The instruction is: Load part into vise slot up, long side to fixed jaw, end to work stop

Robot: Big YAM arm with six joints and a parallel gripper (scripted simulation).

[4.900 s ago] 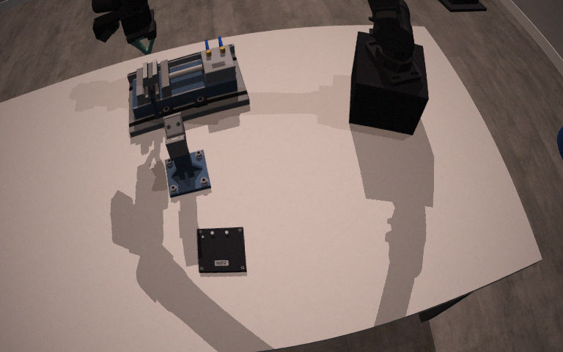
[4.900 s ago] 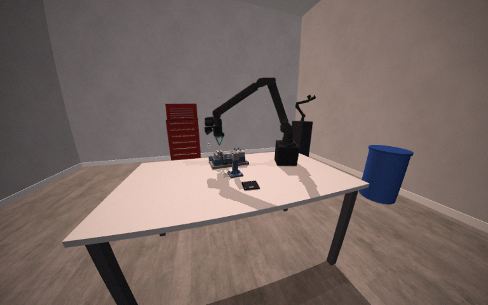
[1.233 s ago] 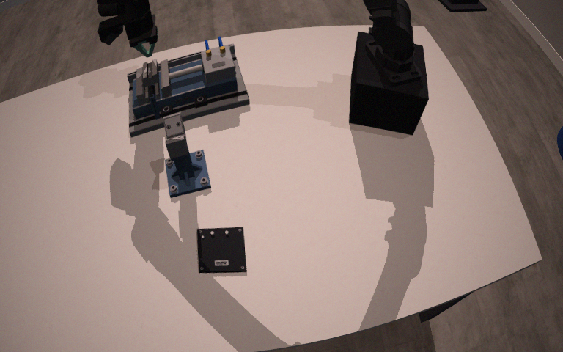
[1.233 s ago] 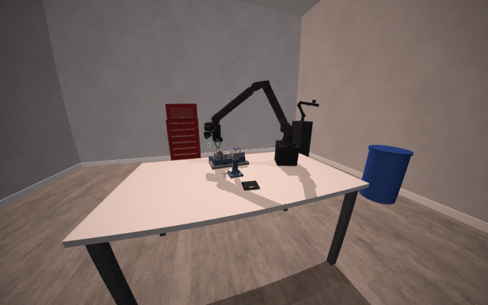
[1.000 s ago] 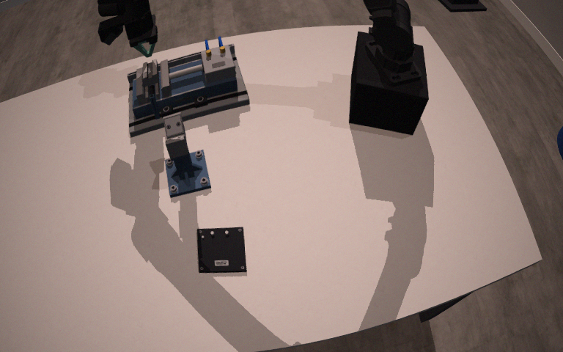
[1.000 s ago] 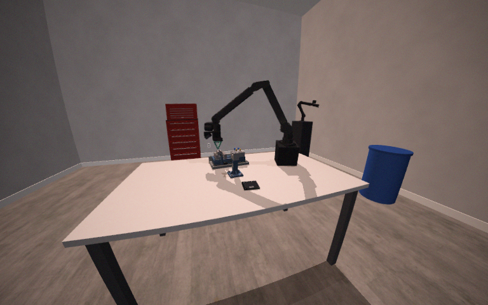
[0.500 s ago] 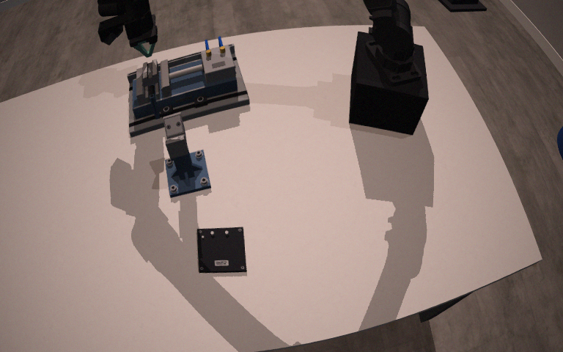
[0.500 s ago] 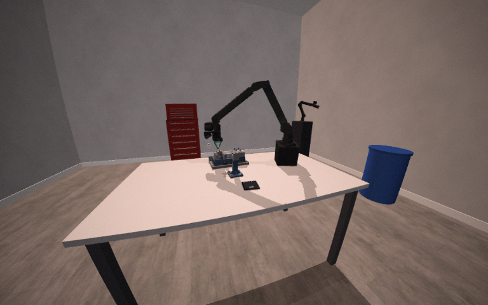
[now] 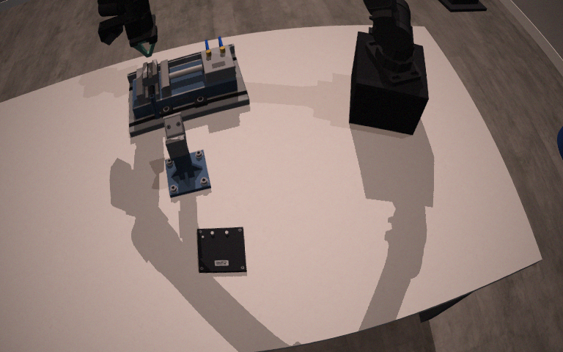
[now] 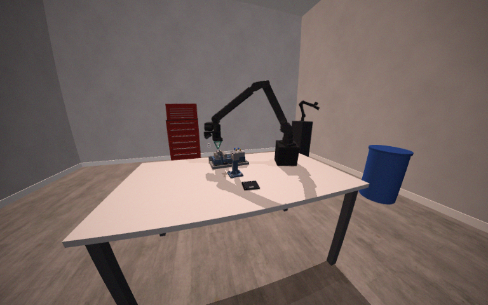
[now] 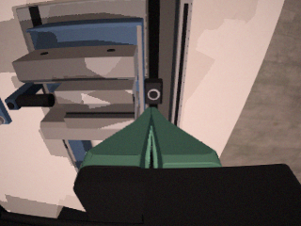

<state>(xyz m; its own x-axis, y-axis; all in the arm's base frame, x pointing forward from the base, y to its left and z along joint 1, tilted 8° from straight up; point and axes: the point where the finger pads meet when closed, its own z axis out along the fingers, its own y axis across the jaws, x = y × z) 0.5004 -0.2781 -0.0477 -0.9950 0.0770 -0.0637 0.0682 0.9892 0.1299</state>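
Now: hand 4 cm to the right of the part and 2 cm above it. The rest, counted from my hand: fixed jaw: 3 cm ahead, 6 cm to the left, 5 cm below; moving jaw: 3 cm behind, 7 cm to the left, 5 cm below; dark short rod: 1 cm ahead, 11 cm to the left, 3 cm below.
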